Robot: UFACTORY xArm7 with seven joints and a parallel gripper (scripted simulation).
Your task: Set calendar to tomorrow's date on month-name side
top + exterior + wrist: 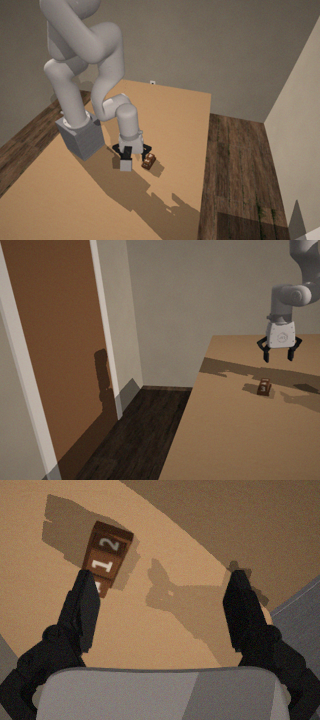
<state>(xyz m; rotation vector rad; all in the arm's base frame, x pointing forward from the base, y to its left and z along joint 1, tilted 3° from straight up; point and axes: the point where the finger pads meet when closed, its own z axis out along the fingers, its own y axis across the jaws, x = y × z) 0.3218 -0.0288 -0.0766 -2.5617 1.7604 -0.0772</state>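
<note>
My gripper is now 9 cm above the digit cube, 5 cm to the right of it and 4 cm short of it. The rest, counted from my hand: brown calendar tray (10 cm below, 7 cm to the left, 4 cm ahead).
</note>
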